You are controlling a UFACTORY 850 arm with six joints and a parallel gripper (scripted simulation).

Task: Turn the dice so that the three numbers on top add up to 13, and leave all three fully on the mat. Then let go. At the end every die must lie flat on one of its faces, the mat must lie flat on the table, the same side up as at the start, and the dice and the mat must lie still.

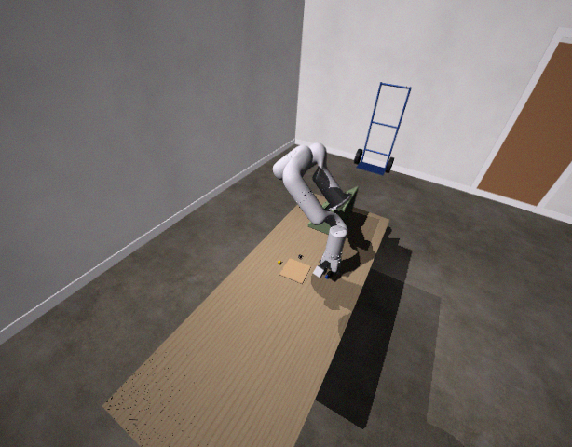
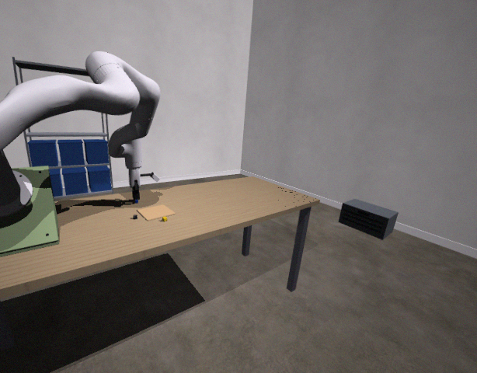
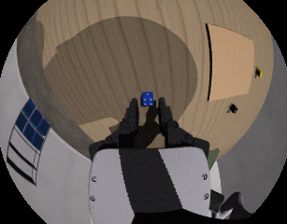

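Now: hand 4 cm above the blue die. Round my hand: black die 20 cm to the right, 5 cm behind, 4 cm below; then tan mat 18 cm to the right, 5 cm ahead, 4 cm below; then yellow die 28 cm to the right, 6 cm ahead, 4 cm below.
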